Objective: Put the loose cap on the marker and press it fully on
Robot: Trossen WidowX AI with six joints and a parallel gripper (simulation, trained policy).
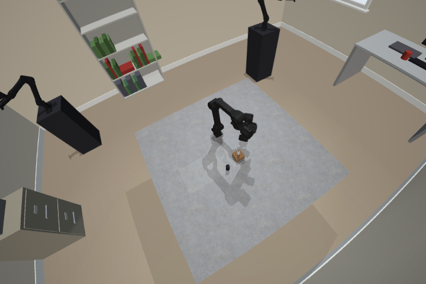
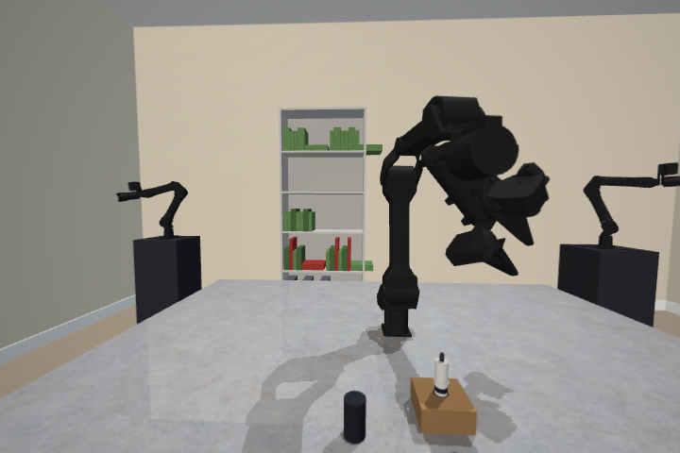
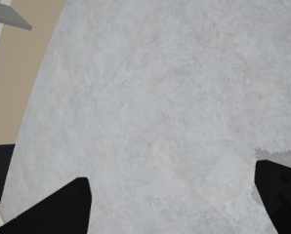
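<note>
The black cap is 260 mm to the right of my gripper tip, 190 mm below it and 90 mm ahead of it. From my gripper tip the other things lie so: holder block (200 mm below, 130 mm to the right, 40 mm ahead); white marker (150 mm below, 130 mm to the right, 40 mm ahead).
</note>
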